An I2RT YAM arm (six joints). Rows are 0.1 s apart.
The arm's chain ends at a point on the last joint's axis. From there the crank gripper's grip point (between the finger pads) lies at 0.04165 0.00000 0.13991 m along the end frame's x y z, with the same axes.
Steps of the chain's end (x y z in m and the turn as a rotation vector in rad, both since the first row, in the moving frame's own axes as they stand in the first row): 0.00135, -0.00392, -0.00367, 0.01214, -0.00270, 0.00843; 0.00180, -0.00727, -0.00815, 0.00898, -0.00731, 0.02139; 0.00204, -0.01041, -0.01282, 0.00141, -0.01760, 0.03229; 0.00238, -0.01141, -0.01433, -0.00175, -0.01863, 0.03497; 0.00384, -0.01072, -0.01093, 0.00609, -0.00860, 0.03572; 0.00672, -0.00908, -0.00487, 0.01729, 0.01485, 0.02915; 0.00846, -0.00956, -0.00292, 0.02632, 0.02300, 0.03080; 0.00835, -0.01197, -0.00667, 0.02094, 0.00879, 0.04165; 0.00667, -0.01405, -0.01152, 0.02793, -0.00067, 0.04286; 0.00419, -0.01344, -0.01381, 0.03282, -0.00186, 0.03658; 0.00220, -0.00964, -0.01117, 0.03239, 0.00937, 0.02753
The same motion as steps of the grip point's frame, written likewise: 0.00098, -0.00527, -0.00357, 0.01214, -0.00270, 0.00843; 0.00078, -0.00765, -0.00785, 0.00898, -0.00731, 0.02139; -0.00045, -0.00930, -0.01211, 0.00141, -0.01760, 0.03229; -0.00026, -0.00975, -0.01358, -0.00175, -0.01863, 0.03497; 0.00262, -0.01011, -0.01058, 0.00609, -0.00860, 0.03572; 0.00881, -0.01025, -0.00551, 0.01729, 0.01485, 0.02915; 0.01170, -0.01190, -0.00395, 0.02632, 0.02300, 0.03080; 0.00960, -0.01314, -0.00705, 0.02094, 0.00879, 0.04165; 0.00662, -0.01617, -0.01152, 0.02793, -0.00067, 0.04286; 0.00399, -0.01651, -0.01378, 0.03282, -0.00186, 0.03658; 0.00356, -0.01300, -0.01162, 0.03239, 0.00937, 0.02753
